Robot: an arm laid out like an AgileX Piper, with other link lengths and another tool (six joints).
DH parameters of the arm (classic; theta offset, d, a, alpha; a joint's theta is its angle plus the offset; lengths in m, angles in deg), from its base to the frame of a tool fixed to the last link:
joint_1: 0 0.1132 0 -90
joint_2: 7.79 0 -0.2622 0
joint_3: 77.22 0 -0.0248 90
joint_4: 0 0.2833 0 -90
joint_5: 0 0 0 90
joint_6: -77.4 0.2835 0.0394 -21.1
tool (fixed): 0 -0.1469 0 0
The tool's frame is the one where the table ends.
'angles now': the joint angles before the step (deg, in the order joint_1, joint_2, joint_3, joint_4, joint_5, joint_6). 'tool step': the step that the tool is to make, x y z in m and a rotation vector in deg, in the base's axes. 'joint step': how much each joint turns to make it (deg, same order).
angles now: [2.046, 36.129, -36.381, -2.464, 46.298, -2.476]
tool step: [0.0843, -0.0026, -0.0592, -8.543, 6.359, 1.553]
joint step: [-0.003, 24.536, -1.589, -10.475, -16.175, 2.474]
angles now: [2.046, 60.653, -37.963, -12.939, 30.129, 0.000]
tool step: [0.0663, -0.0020, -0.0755, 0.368, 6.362, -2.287]
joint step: [-0.003, 24.002, -6.918, -8.918, -9.757, 11.525]
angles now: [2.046, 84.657, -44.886, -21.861, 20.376, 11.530]
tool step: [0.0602, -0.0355, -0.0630, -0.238, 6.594, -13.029]
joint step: [-2.093, 23.187, -17.256, -11.217, 4.686, 19.282]
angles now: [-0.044, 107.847, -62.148, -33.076, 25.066, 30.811]
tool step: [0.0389, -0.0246, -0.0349, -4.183, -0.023, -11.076]
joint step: [-0.055, 15.568, -14.878, -12.691, 6.552, 19.005]
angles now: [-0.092, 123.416, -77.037, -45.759, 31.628, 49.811]
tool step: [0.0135, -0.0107, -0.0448, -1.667, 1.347, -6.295]
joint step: [-0.003, 11.171, -8.847, -3.947, 3.617, 8.350]
